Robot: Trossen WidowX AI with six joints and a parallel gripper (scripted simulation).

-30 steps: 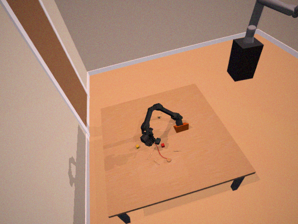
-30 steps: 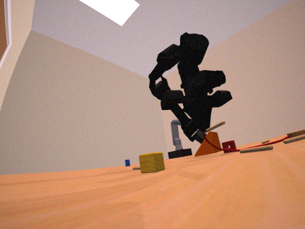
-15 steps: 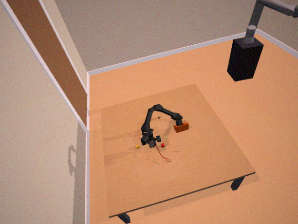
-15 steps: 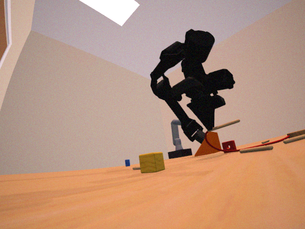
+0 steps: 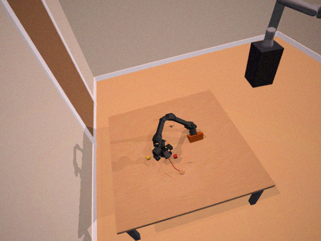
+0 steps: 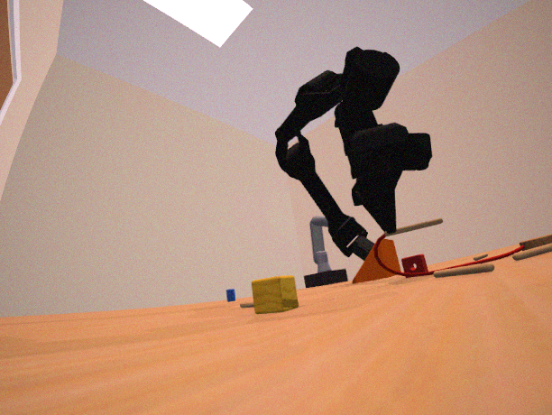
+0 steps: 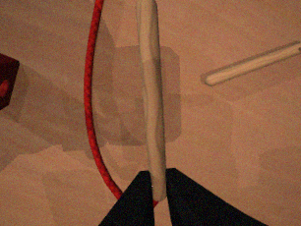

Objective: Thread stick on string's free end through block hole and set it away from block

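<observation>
The thin wooden stick lies 1 cm behind my gripper tip and 1 cm to the left of it. Also, from my gripper tip: round wooden button 13 cm behind, 15 cm to the left, 5 cm below; then yellow cube 15 cm ahead, 6 cm to the right, 5 cm below; then red block 10 cm behind, 2 cm to the right, 5 cm below.
</observation>
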